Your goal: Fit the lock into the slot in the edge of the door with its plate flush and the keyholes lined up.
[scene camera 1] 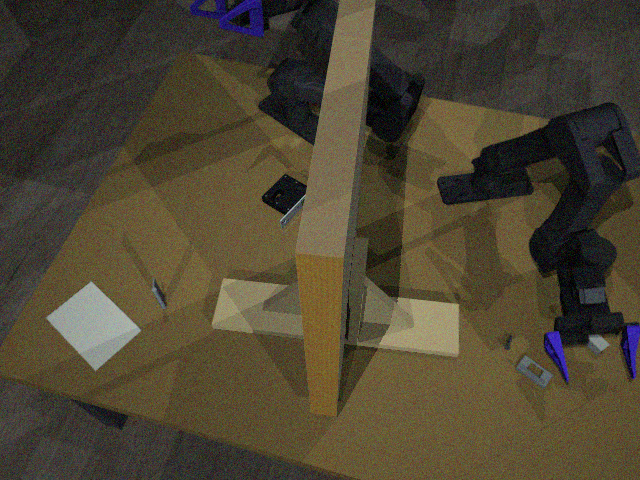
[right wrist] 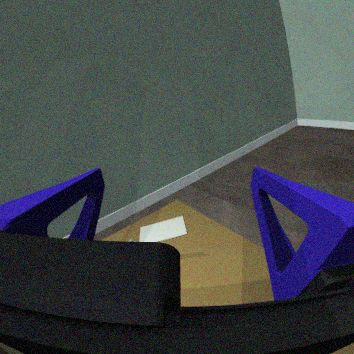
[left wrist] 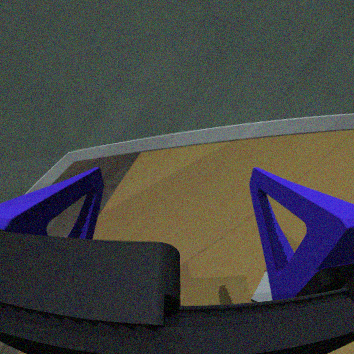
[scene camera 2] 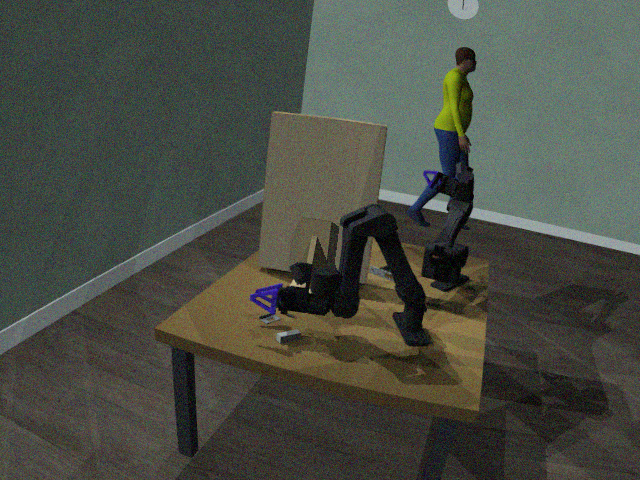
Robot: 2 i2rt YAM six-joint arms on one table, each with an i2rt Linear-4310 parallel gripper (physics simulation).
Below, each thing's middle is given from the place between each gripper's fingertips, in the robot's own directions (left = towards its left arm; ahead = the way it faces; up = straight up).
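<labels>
I find the black lock (scene camera 1: 291, 200) 36 cm below my right hand, 17 cm to the left of it and 6 cm ahead of it. Going by their middles, the black lock is the nearest to my right hand of the things named here. The white square sheet (scene camera 1: 97, 329) is 48 cm ahead of my right hand, 3 cm to the right of it and 37 cm below it. The pale stand (scene camera 1: 375, 319) is 26 cm ahead of my right hand, 38 cm to the left of it and 27 cm below it. As for the wooden door (scene camera 1: 324, 251), it is 26 cm ahead of my right hand, 38 cm to the left of it and 8 cm below it.
My left hand is 50 mm short of the pale stand and 440 mm to the left of it. The white square sheet is 270 mm ahead of my left hand, 860 mm to the right of it and 100 mm below it, and by its middle, the white square sheet is nearer to my right hand than to my left hand. The wooden door is 50 mm ahead of my left hand, 440 mm to the right of it and 190 mm above it, while the black lock is 150 mm behind my left hand, 650 mm to the right of it and 90 mm below it.
</labels>
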